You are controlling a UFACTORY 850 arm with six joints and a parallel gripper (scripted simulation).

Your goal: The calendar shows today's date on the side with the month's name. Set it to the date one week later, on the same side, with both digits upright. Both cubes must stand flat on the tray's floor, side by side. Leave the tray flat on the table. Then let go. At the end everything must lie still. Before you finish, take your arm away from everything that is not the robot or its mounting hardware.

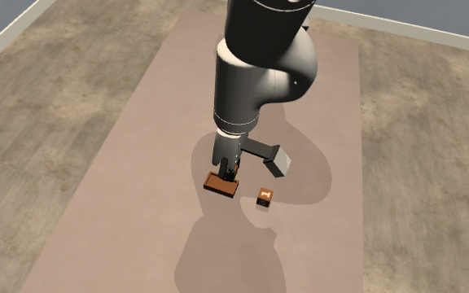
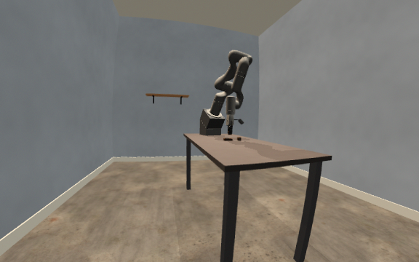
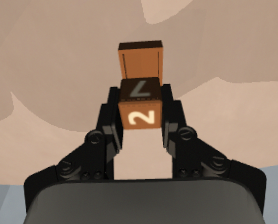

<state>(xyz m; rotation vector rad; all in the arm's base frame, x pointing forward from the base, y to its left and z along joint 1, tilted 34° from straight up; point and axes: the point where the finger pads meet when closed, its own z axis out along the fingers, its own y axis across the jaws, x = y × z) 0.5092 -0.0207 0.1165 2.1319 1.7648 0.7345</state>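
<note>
My hand is 7 cm above the wooden tray and 2 cm to the left of it. The rest, counted from my hand: wooden cube 2 cm below.
</note>
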